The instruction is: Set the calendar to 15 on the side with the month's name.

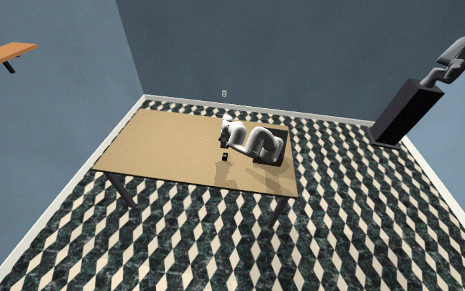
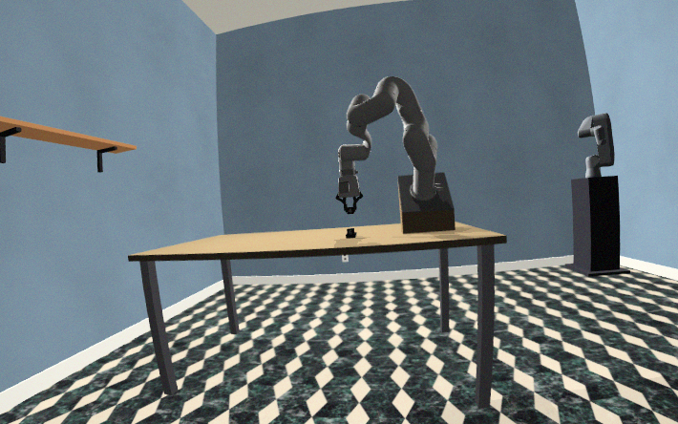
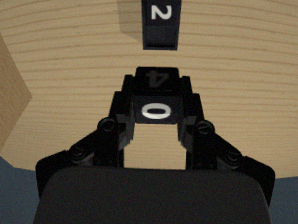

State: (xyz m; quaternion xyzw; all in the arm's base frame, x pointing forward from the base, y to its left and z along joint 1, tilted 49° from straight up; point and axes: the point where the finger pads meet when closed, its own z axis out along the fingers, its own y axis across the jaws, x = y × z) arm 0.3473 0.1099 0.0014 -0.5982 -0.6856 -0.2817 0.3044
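Right now my hand is 11 cm above the black cube and 4 cm to the right of it. Also, from my hand: black digit cube (1 cm below).
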